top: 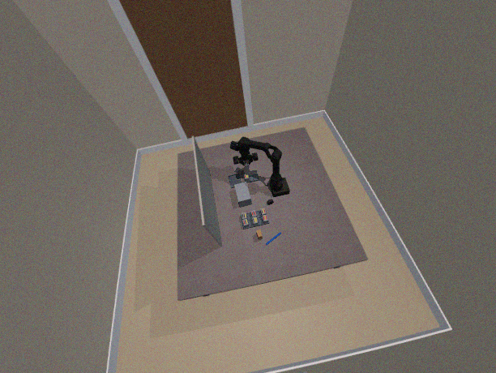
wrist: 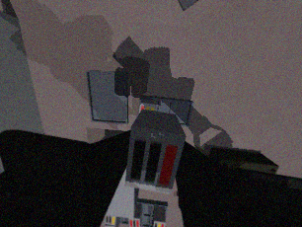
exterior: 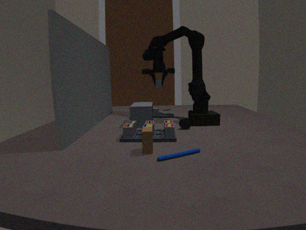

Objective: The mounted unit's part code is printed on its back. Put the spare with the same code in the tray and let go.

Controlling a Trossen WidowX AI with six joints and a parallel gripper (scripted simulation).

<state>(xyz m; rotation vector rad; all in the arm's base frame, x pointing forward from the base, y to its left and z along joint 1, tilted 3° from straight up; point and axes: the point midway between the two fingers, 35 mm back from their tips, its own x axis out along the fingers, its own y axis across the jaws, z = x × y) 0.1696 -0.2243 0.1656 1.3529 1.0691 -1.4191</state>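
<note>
My gripper tip is 18 cm above the flat grey plate, 12 cm short of it and 2 cm to the left of it. From my gripper tip the other things lie so: mounted unit (17 cm to the left, 13 cm below, 11 cm ahead); blue stick (57 cm to the left, 17 cm below, 4 cm ahead); tall dark panel (36 cm ahead, 13 cm to the left, 5 cm above).
</note>
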